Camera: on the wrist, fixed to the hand. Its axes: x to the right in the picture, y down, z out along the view.
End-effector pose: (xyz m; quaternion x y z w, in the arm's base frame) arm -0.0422 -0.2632 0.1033 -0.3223 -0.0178 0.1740 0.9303
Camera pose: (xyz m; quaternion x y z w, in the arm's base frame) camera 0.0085 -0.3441 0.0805 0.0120 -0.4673 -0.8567 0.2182
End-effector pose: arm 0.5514 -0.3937 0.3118 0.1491 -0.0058 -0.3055 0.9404
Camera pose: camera 0.5420 -0.4333 0.2225 0.0477 -0.0038 0.9684 0.2449
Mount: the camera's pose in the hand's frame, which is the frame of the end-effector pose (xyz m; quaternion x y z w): 0.0223 -0.0612 -0.0734 -0.0151 -0.1568 -0.9858 0.0584
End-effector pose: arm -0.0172 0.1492 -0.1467 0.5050 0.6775 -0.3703 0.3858
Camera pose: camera -0.0918 0.2103 -0.1284 0.7023 -0.4825 0.4709 0.2287
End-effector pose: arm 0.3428 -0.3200 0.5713 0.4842 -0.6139 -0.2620 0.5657
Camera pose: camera 0.4331 -0.3474 0.5443 -0.5838 -0.3567 0.6582 0.3142
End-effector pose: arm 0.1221 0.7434 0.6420 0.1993 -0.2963 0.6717 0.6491
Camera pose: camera 0.1895 0.8073 0.6104 0.3992 0.0672 -0.6364 0.6566
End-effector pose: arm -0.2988 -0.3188 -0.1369 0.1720 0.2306 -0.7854 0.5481
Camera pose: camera -0.3626 -0.2779 -0.1992 0.3487 -0.1089 0.6097 0.7035
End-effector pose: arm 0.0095 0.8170 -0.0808 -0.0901 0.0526 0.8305 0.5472
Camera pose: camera 0.0639 0.8476 -0.1565 0.0648 -0.1841 -0.4760 0.8575
